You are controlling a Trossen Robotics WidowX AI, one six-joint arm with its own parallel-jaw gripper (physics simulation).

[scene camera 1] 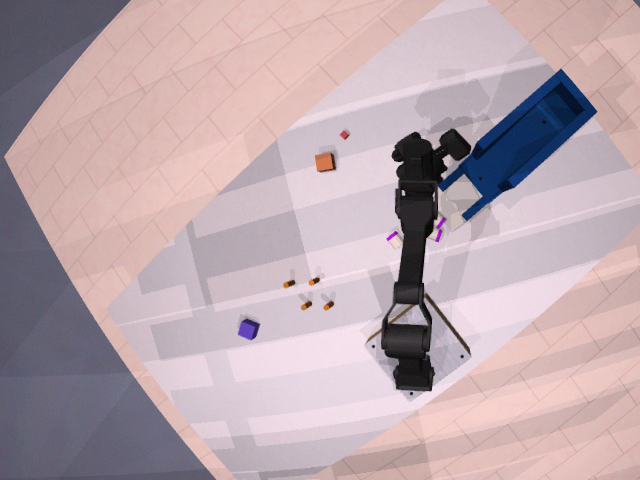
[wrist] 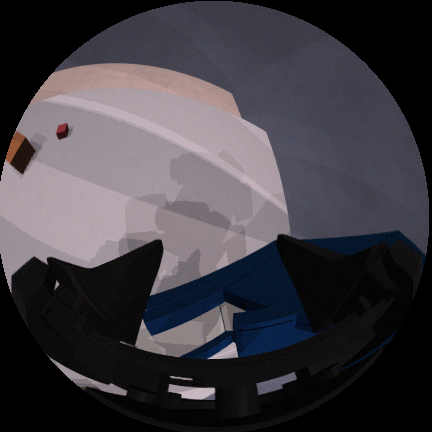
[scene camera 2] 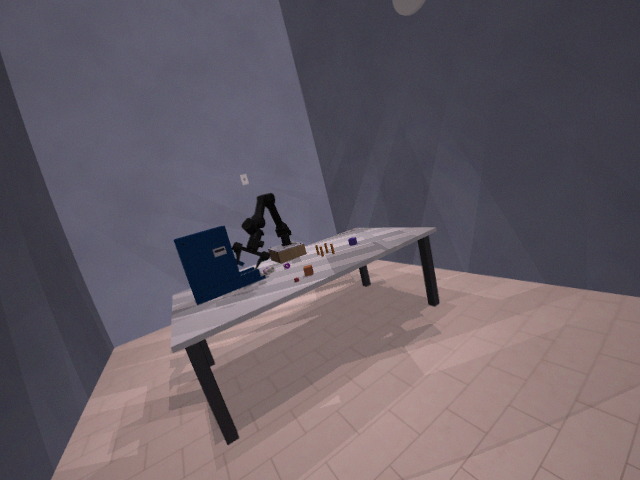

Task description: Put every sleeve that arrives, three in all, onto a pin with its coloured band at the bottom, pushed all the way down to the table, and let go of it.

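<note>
One pale sleeve with a magenta band (scene camera 1: 395, 241) (scene camera 2: 286, 265) lies on the table left of the arm's forearm in scene camera 1. A second sleeve (scene camera 1: 440, 222) and a third sleeve (scene camera 1: 437, 235) lie close together right of the forearm, near the blue chute's mouth, partly hidden by the arm. Several orange-brown pins (scene camera 1: 306, 305) (scene camera 2: 326, 249) stand upright with no sleeve on them. My gripper (scene camera 1: 433, 143) (scene camera 2: 248, 265) (wrist: 220, 243) is open and empty, above the table beside the chute and away from the sleeves. The sleeves cannot be made out in the wrist view.
The blue chute (scene camera 1: 506, 160) (scene camera 2: 206, 268) stands beside the gripper, with a pale plate (scene camera 1: 462, 193) at its mouth. An orange cube (scene camera 1: 324, 162) (scene camera 2: 308, 270) (wrist: 21, 154), a small red cube (scene camera 1: 344, 134) (wrist: 62, 131) and a purple cube (scene camera 1: 248, 329) (scene camera 2: 352, 241) sit on the table.
</note>
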